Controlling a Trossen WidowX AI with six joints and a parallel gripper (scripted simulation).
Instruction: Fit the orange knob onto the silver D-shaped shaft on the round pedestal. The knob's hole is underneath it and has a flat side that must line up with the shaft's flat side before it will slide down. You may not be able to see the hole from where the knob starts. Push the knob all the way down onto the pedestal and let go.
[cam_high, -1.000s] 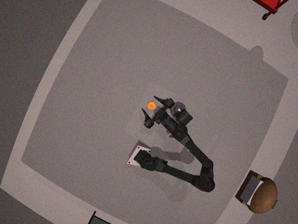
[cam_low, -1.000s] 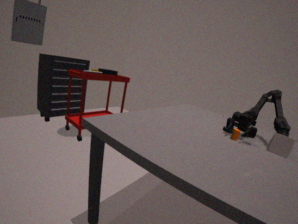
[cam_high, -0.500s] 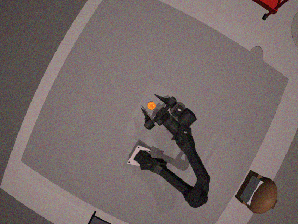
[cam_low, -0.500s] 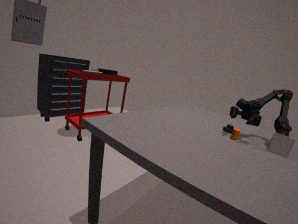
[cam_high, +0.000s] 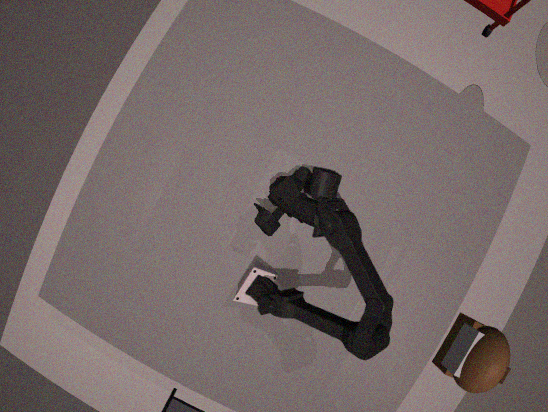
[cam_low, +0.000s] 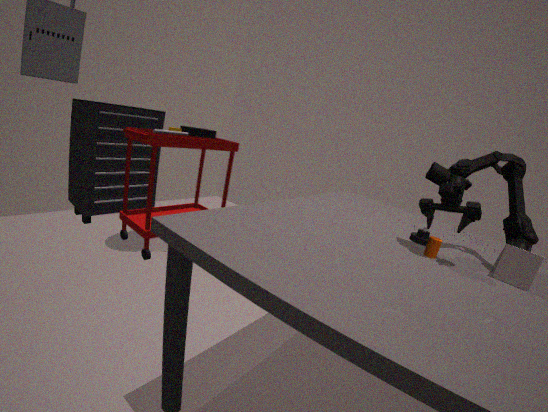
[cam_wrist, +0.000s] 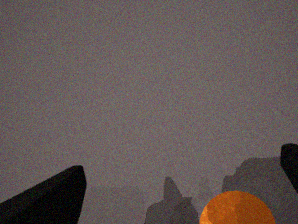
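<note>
Right now my gripper tip is 50 mm above the orange knob, 30 mm to the left of it and 20 mm short of it. From my gripper tip the other things lie so: dark round pedestal: 160 mm to the right, 80 mm ahead, 70 mm below.
</note>
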